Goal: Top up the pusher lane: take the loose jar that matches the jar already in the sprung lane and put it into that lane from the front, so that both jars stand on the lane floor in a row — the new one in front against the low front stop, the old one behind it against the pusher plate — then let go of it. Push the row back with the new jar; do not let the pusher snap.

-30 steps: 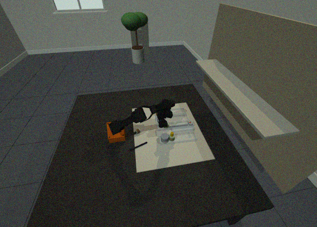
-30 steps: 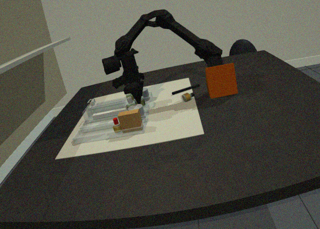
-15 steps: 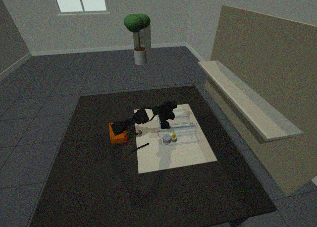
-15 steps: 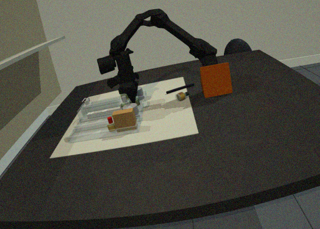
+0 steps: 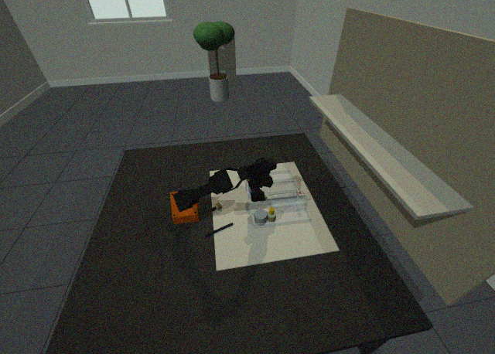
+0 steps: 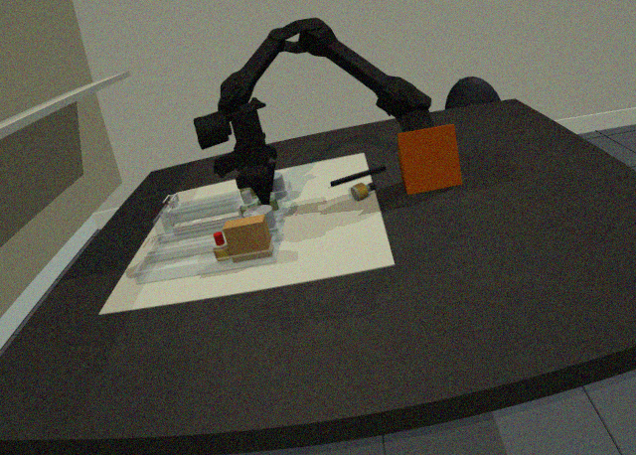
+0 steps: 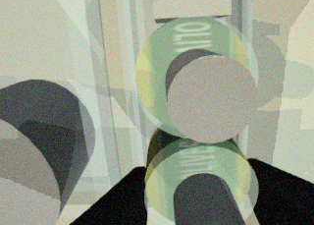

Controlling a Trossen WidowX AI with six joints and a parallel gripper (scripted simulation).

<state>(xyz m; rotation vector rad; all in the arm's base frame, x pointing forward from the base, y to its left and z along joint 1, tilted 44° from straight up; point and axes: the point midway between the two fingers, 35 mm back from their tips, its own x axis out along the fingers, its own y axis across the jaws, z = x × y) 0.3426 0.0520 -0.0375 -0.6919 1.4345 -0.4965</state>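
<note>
Right now my gripper tip is 14 cm short of the clear lane rack, 1 cm to the left of it and 2 cm above it. From my gripper tip the other things lie so: black stick (18 cm behind, 17 cm to the right, 3 cm below); brown box (17 cm to the left); pusher plate (15 cm ahead, 2 cm to the right, 1 cm above).
</note>
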